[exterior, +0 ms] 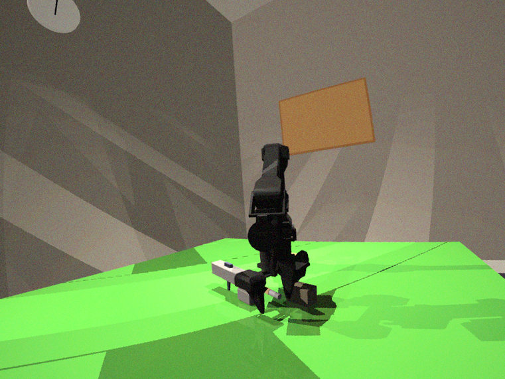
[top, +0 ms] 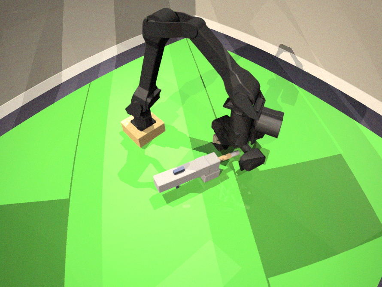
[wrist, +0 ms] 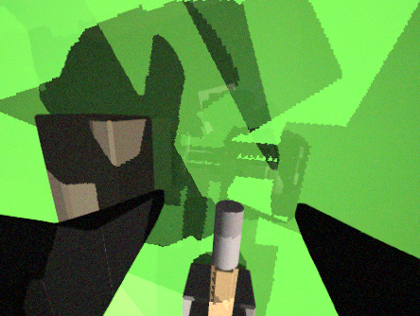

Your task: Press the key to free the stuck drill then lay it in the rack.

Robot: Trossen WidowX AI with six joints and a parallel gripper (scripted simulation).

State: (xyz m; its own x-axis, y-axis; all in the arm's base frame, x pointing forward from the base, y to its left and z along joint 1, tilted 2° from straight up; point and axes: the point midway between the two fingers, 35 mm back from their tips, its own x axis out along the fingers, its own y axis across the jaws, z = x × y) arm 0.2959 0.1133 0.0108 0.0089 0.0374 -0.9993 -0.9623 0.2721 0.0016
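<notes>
My gripper tip is now 5 cm to the left of the drill, 3 cm below it and 1 cm past it. The rest, counted from my gripper tip: rack (7 cm behind, 4 cm to the left, 1 cm above); blue key (17 cm to the right, 5 cm behind, 4 cm above).
</notes>
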